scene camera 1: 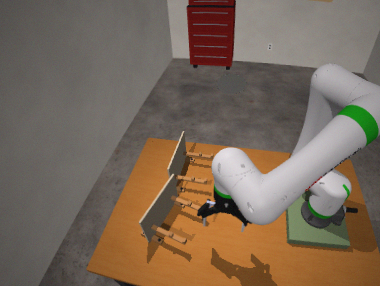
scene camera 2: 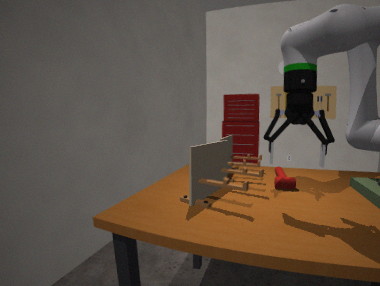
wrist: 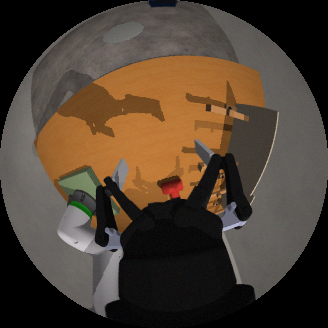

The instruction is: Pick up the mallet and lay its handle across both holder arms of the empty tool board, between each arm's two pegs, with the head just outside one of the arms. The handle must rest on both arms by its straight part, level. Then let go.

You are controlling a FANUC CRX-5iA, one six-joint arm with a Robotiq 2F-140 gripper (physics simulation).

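Note:
The red mallet (scene camera 2: 286, 183) (wrist: 172, 188) lies on the table, its head toward scene camera 2 and its handle pointing away. The arm hides it in scene camera 1. My gripper (scene camera 1: 223, 225) (scene camera 2: 296, 159) (wrist: 159, 154) is wide open and empty, above the table and higher than the mallet. The near tool board (scene camera 1: 160, 210) (scene camera 2: 206, 172) (wrist: 252, 145) stands upright at the left, with wooden holder arms (scene camera 1: 170, 234) (scene camera 2: 223, 184) carrying small pegs. A second board (scene camera 1: 177, 154) stands behind it, also with two arms. I see no tool on either board.
A green base block (scene camera 1: 317, 239) (scene camera 2: 367, 189) (wrist: 82, 180) is at the right, under the robot's base. The wooden table (scene camera 1: 125, 250) (scene camera 2: 165, 225) has its left edge beyond the boards. A red tool cabinet (scene camera 1: 211, 37) (scene camera 2: 241, 112) stands on the floor behind.

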